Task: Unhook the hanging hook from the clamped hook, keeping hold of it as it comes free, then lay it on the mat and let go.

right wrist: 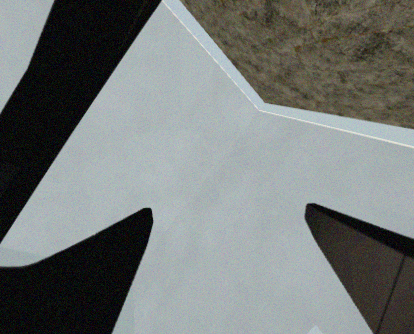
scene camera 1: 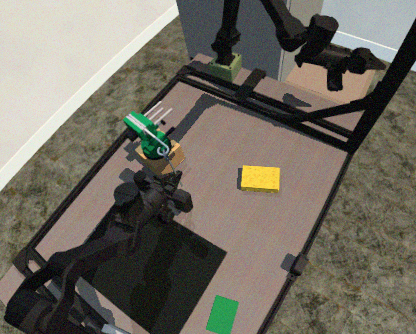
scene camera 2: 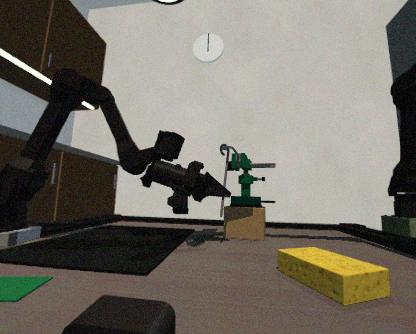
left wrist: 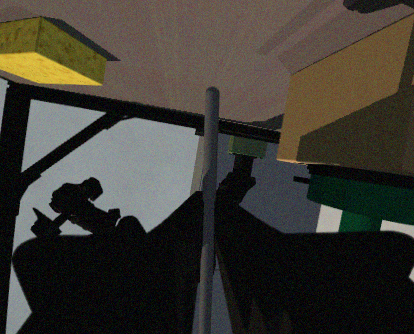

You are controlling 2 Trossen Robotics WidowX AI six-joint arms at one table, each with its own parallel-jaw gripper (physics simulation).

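Frame: origin at the left arm's base, x ahead, y left, z up, level; millimetres.
Seen in the pictures: left gripper, fingertip midpoint: (scene camera 1: 180, 171) (scene camera 2: 230, 195) (left wrist: 206, 199); right gripper, fingertip midpoint: (right wrist: 228, 212) (scene camera 1: 377, 67) (left wrist: 49, 196); left arm's base at its link origin: (scene camera 2: 4, 228); right arm's base at its link origin: (scene camera 1: 225, 59) (scene camera 2: 410, 217) (left wrist: 244, 155).
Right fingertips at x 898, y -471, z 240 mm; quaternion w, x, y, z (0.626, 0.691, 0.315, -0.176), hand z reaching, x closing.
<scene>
Offsets run from my right fingertips to a thing's top centre. Level surfaces: height alone.
The hanging hook @(458 mm left, 413 mm back, 22 mm down) (scene camera 1: 169, 161) (scene camera 2: 225, 175) (left wrist: 212, 140) is a thin grey rod hanging nearly upright, its top at the curled end of the clamped hook (scene camera 1: 156, 136) (scene camera 2: 233, 149). The green vise @(576 mm left, 306 mm back, 24 mm down) (scene camera 1: 150, 148) (scene camera 2: 246, 185) holds the clamped hook. My left gripper (scene camera 1: 176, 177) (scene camera 2: 228, 194) (left wrist: 206, 199) is shut on the hanging hook's shank, with the rod's lower end extending past the fingertips. The joint between the hooks is out of the left wrist view. The black mat @(261 mm down) (scene camera 1: 205, 270) (scene camera 2: 150, 250) lies flat. My right gripper (scene camera 1: 384, 66) (right wrist: 228, 212) is open and empty, away from the hooks.
The vise stands on a wooden block @(582 mm left, 318 mm back, 181 mm down) (scene camera 1: 177, 155) (scene camera 2: 245, 223) (left wrist: 345, 95). A yellow sponge @(243 mm left, 300 mm back, 235 mm down) (scene camera 1: 260, 178) (scene camera 2: 330, 272) (left wrist: 50, 50) lies on the table. A green card @(230 mm left, 710 mm back, 265 mm down) (scene camera 1: 222, 314) (scene camera 2: 22, 288) lies near the mat. Dark frame rails border the table.
</scene>
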